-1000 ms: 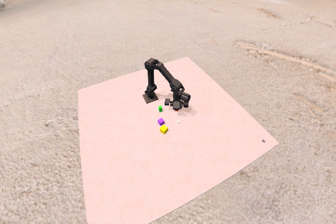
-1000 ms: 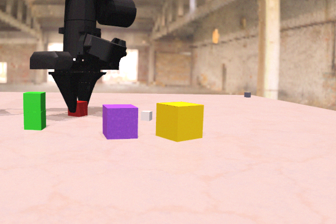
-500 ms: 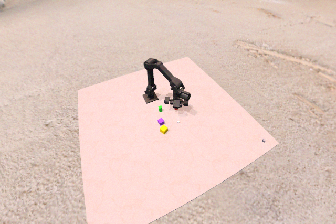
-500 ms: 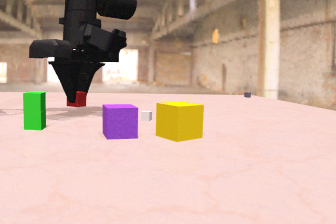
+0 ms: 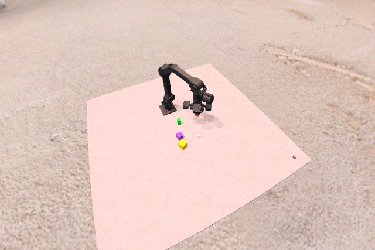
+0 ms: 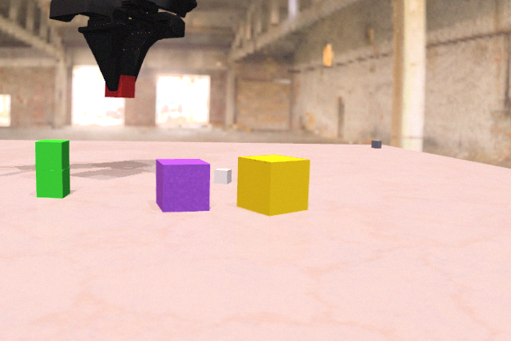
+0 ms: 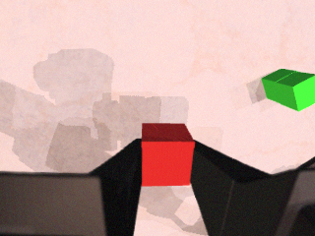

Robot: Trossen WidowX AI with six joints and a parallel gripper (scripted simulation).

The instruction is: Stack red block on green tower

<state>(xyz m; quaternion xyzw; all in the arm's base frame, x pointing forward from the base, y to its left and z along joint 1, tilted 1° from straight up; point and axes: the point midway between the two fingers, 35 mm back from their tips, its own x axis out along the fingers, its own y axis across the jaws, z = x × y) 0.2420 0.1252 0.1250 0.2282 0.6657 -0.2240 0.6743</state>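
Now: gripper tip 50 mm short of the purple cube, 170 mm to the left of it and 80 mm above it. The rest, counted from my gripper tip: small white cube 110 mm ahead, 50 mm to the right, 90 mm below; yellow cube 130 mm ahead, 180 mm to the right, 80 mm below; red block 10 mm above.
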